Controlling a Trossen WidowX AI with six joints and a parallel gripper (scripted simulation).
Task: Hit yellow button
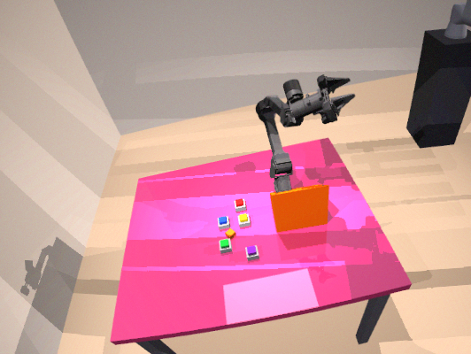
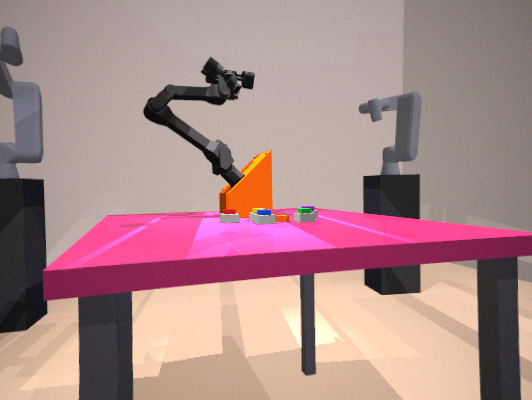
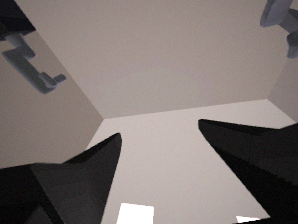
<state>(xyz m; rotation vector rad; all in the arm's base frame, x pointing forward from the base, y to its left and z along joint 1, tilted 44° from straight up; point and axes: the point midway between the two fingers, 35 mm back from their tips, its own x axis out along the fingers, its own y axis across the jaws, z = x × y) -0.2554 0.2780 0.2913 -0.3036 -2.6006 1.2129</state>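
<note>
Right now the yellow button is 440 mm ahead of my gripper tip, 40 mm to the left of it and 530 mm below it. From my gripper tip the other things lie so: red button: 460 mm ahead, 50 mm to the right, 530 mm below; purple button: 400 mm ahead, 210 mm to the left, 530 mm below; small orange block: 490 mm ahead, 100 mm to the left, 550 mm below.
</note>
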